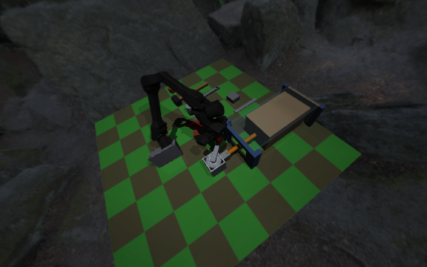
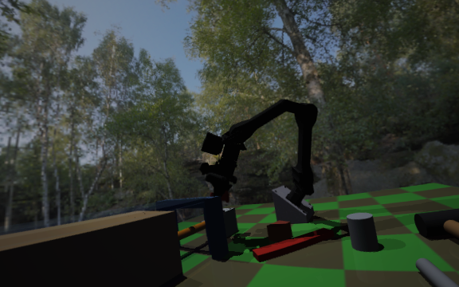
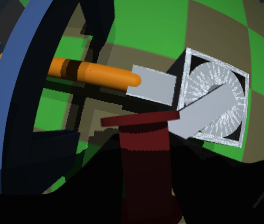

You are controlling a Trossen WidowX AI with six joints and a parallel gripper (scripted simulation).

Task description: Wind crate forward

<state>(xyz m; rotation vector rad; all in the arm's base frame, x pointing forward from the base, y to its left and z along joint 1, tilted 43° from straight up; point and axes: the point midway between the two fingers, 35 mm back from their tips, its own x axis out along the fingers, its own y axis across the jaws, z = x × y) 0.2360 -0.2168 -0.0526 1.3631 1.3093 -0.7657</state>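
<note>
Right now the winch handle is 3 cm behind my gripper tip, 1 cm to the right of it and 3 cm below it. Round my gripper tip: winch: 10 cm behind, 6 cm to the right, 10 cm below; blue steel frame: 8 cm ahead, 6 cm to the right, 3 cm below; red grip: 1 cm to the left.
</note>
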